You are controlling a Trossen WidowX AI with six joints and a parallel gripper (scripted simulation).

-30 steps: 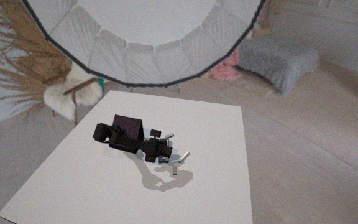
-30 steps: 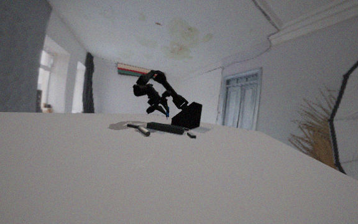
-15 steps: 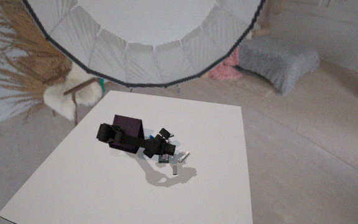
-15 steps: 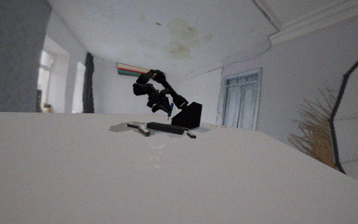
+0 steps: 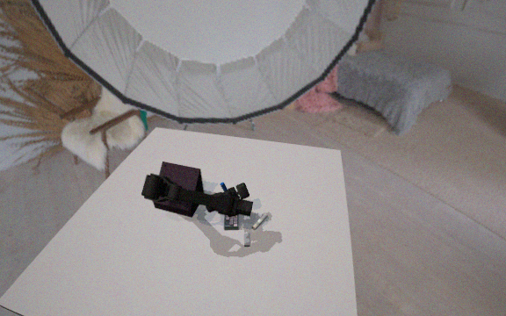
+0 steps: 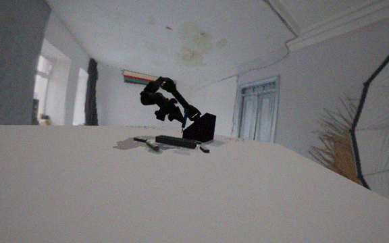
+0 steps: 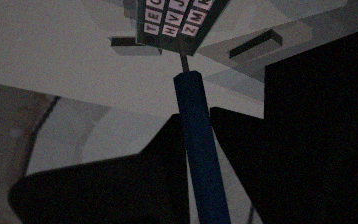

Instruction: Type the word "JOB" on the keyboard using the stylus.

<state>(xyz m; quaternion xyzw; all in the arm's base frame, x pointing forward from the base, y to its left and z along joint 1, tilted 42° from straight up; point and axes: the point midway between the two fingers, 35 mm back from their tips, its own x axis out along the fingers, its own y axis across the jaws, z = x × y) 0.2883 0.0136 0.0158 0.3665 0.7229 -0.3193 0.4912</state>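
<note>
My gripper tip is now 9 cm past the grey block, 4 cm to the right of it and 10 cm above it. From my gripper tip the other things lie so: blue stylus 1 cm below; white cylinder 16 cm ahead, 4 cm to the right, 10 cm below.
</note>
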